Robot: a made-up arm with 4 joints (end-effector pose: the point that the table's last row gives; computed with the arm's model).
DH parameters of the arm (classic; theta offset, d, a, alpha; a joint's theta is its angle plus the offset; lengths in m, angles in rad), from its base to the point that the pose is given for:
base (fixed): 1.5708 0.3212 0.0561 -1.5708
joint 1: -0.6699 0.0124 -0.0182 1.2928
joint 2: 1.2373 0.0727 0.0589 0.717
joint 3: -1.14 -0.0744 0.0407 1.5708
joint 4: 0 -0.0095 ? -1.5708
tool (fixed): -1.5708 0.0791 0 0
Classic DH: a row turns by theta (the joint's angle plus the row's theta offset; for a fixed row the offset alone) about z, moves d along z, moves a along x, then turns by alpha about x.
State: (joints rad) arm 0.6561 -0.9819 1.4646 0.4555
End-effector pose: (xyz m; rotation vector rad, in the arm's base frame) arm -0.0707 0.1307 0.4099 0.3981 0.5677 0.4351
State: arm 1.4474 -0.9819 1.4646 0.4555
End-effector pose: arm -0.0707 0.1717 0.3305 -0.3595 0.6907 0.1825
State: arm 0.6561 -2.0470 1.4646 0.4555
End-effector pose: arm 0.0243 0.1099 0.4367 0.9025 0.2514 -0.4787
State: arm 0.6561 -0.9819 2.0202 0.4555
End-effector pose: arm -0.0818 0.1094 0.4185 0.4908 0.7053 0.9722
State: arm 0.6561 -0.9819 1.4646 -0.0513
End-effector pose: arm -0.0984 0.1657 0.4011 -0.0871 0.4376 0.5599
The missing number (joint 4, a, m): 0.0442
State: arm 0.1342 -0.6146 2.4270 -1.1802
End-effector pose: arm -0.2054 0.0032 0.3378 -0.4187 -0.9896 1.6475
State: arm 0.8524 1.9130 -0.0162 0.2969
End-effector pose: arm -0.0712 -0.0460 0.3758 -0.8984 -0.1907 1.8857
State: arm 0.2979 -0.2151 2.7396 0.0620
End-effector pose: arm -0.1146 -0.0206 0.4057 0.0950 0.4166 2.5300
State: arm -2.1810 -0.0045 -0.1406 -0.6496
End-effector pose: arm -0.0775 -0.0007 0.3925 1.5296 0.1577 -0.0216
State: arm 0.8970 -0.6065 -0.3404 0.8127
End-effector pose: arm -0.0584 0.1174 0.3719 0.0258 -0.3408 -0.8158
